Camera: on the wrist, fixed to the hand. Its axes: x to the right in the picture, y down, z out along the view.
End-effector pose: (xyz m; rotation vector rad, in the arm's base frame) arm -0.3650 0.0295 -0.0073 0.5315 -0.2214 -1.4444
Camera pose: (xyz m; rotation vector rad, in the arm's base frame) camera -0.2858 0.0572 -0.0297 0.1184 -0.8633 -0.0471
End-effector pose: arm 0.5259 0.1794 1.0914 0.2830 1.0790 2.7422
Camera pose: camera 0.5177 0.0930 1.0873 -1.1655 -0.6462 -1.6235
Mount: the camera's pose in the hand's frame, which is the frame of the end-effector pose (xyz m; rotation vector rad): -0.0129 0.0602 -0.0613 0.2074 -0.3886 1.4805
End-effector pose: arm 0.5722 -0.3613 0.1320 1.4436 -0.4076 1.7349
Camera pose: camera 0.4866 -0.3602 0.1173 -1.2593 1.3824 -1.8624
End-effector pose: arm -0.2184 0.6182 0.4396 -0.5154 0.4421 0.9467
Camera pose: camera -0.2841 0.6025 0.3850 0.3148 0.5355 2.3265
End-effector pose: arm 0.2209 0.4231 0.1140 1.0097 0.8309 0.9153
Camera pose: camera 0.1470 0.4466 0.1533 1.9380 -0.3271 1.7618
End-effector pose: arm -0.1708 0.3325 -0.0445 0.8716 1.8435 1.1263
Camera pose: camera -0.2099 0.3208 0.0322 2.5328 0.7865 1.3565
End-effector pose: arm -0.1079 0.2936 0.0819 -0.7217 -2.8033 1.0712
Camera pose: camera -0.0590 0.3648 0.0911 1.8423 1.2080 -1.0181
